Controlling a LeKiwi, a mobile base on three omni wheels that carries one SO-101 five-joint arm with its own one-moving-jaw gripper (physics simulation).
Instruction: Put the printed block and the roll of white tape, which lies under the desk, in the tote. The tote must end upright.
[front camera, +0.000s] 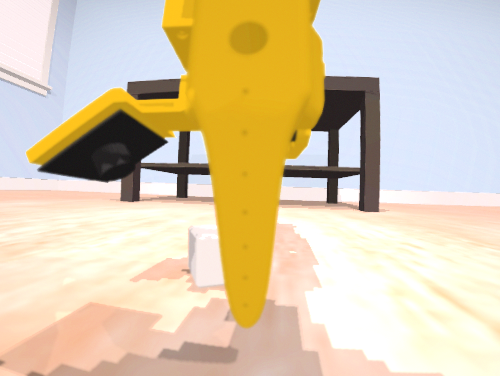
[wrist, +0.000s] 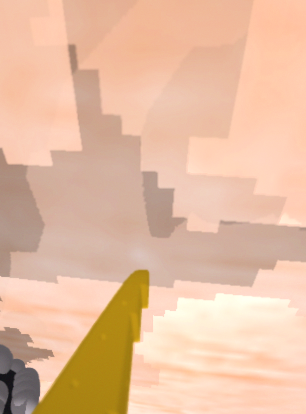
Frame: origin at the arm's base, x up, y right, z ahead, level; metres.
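Seen in the pictures: end effector, tool point: (front camera: 247, 308) (wrist: 148, 283).
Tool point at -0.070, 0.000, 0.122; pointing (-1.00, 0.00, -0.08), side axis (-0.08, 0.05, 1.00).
Pixels of each thing's top centre, then the offset from my tool point to it, as dx, dy, dz. "*": a spot on its surface instead. Level surfaces: height alone.
- white printed block, middle of its top: (front camera: 213, 229) +0.012, -0.028, +0.079
- dark brown desk, surface spot: (front camera: 370, 150) * +0.180, +0.360, +0.662
- wood floor, its level: dx -0.020
The white printed block (front camera: 204, 259) stands on the floor in the front view, its right part hidden behind the yellow jaw. It does not show in the wrist view. My gripper (front camera: 246, 317) (wrist: 142, 280) is open and empty. One notched jaw shows in the wrist view, and the other jaw is out of that picture. In the front view the jaw hangs low in front of the block, with its tip a little to the right of it. The roll of white tape and the tote do not show in either view.
The dark brown desk (front camera: 370, 150) with a low shelf stands beyond the block, near the blue wall (front camera: 435, 125). The arm hides the desk's middle. Grey wheel rollers (wrist: 25, 387) show at the lower left of the wrist view. Shadows lie on the wood floor (front camera: 390, 270).
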